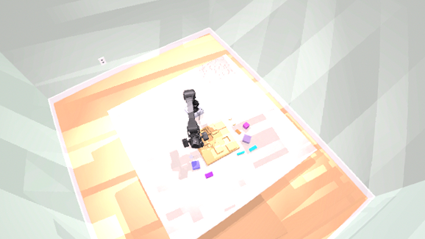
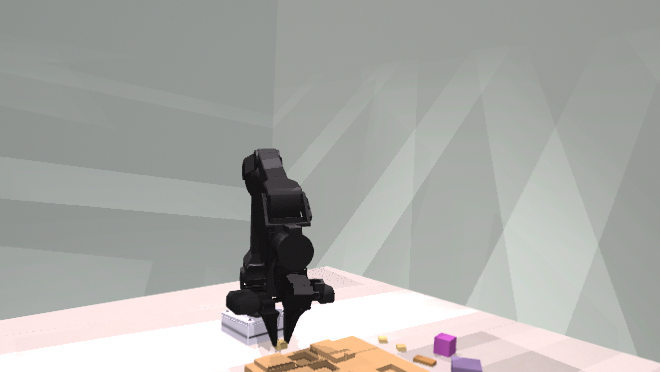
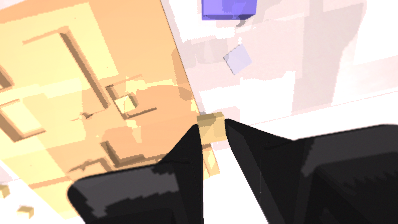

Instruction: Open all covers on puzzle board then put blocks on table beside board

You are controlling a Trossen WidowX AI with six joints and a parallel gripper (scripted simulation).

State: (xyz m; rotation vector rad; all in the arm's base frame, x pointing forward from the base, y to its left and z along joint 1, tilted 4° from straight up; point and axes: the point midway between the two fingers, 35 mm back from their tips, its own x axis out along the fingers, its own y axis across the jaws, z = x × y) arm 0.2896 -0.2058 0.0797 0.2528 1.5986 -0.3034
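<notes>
My gripper tip is now 40 mm short of the puzzle board, 150 mm to the right of it and 90 mm above it. From my gripper tip the other things lie so: blue-violet block (90 mm ahead, 90 mm to the right, 100 mm below); magenta block (220 mm ahead, 60 mm to the right, 110 mm below); small orange piece (100 mm ahead, 360 mm to the left, 110 mm below).
</notes>
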